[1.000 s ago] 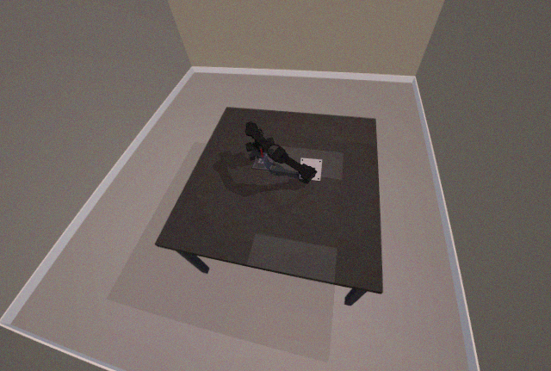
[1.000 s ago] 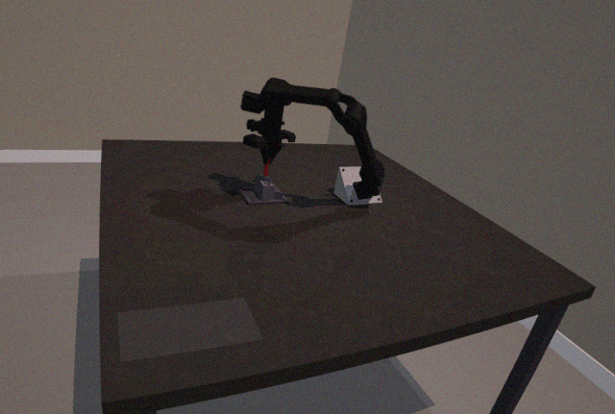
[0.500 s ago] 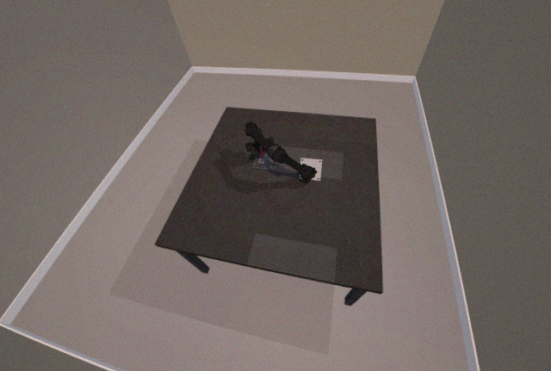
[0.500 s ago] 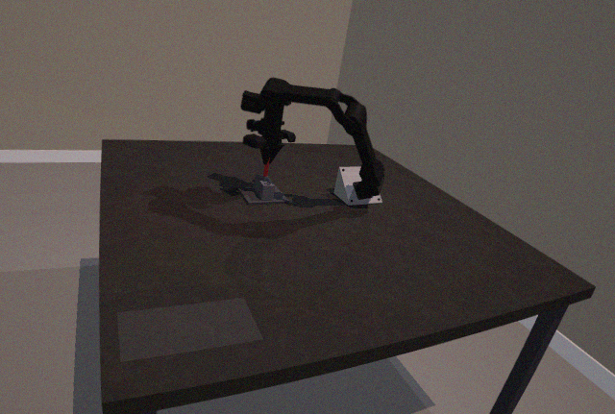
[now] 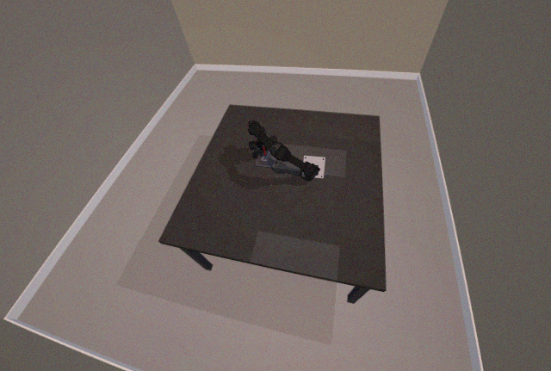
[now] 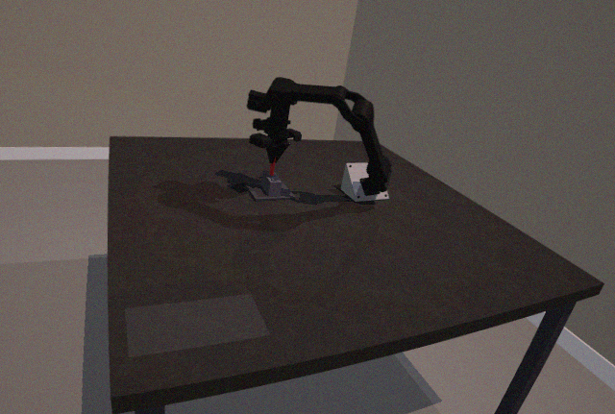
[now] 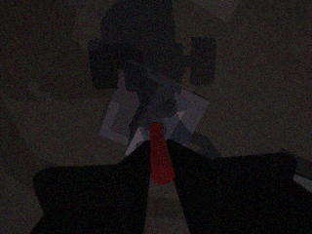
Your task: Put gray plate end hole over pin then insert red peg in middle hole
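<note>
My gripper tip is 6 cm above the gray plate. The rest, counted from my gripper tip: flat gray base (10 cm below, 2 cm to the left); red peg (right at my gripper tip).
</note>
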